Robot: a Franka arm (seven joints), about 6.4 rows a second.
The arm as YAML. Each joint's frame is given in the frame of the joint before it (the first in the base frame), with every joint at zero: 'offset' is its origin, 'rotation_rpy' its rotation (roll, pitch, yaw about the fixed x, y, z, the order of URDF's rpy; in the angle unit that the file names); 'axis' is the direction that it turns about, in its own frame. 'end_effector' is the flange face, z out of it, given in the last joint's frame.
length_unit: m
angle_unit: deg
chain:
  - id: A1
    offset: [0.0, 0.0, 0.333]
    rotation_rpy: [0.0, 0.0, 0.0]
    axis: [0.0, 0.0, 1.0]
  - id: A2
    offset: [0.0, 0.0, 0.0]
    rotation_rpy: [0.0, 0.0, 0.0]
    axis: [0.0, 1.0, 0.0]
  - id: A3
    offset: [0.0, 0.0, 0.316]
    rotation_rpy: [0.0, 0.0, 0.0]
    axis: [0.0, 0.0, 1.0]
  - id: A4
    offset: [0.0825, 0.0, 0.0]
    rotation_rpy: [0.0, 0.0, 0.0]
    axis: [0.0, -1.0, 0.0]
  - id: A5
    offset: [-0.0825, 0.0, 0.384]
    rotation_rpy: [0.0, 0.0, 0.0]
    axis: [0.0, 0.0, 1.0]
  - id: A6
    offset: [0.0, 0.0, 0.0]
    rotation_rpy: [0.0, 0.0, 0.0]
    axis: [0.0, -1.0, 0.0]
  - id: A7
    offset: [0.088, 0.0, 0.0]
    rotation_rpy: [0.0, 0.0, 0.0]
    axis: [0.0, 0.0, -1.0]
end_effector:
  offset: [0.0, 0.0, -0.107]
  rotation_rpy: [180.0, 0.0, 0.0]
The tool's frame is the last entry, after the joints.
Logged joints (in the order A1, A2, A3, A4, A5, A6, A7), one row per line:
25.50, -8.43, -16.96, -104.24, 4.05, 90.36, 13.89
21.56, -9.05, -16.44, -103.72, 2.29, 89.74, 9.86
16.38, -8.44, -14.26, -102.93, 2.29, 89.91, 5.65
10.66, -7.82, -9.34, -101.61, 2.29, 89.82, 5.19
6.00, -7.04, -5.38, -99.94, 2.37, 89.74, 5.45
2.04, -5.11, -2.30, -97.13, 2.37, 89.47, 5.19
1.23, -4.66, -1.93, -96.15, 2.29, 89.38, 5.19
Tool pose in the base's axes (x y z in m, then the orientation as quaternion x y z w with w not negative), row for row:
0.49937, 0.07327, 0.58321, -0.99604, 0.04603, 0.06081, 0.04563
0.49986, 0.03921, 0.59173, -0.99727, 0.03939, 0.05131, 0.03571
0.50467, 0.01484, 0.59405, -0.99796, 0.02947, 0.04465, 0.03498
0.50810, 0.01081, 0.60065, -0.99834, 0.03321, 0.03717, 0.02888
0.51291, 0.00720, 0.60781, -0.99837, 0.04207, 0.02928, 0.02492
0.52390, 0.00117, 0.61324, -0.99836, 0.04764, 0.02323, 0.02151
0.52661, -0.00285, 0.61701, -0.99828, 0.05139, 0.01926, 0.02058
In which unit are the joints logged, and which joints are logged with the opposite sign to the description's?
The joints are logged in degrees. Opposite sign: none.
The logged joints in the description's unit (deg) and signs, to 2 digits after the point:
25.50, -8.43, -16.96, -104.24, 4.05, 90.36, 13.89
21.56, -9.05, -16.44, -103.72, 2.29, 89.74, 9.86
16.38, -8.44, -14.26, -102.93, 2.29, 89.91, 5.65
10.66, -7.82, -9.34, -101.61, 2.29, 89.82, 5.19
6.00, -7.04, -5.38, -99.94, 2.37, 89.74, 5.45
2.04, -5.11, -2.30, -97.13, 2.37, 89.47, 5.19
1.23, -4.66, -1.93, -96.15, 2.29, 89.38, 5.19

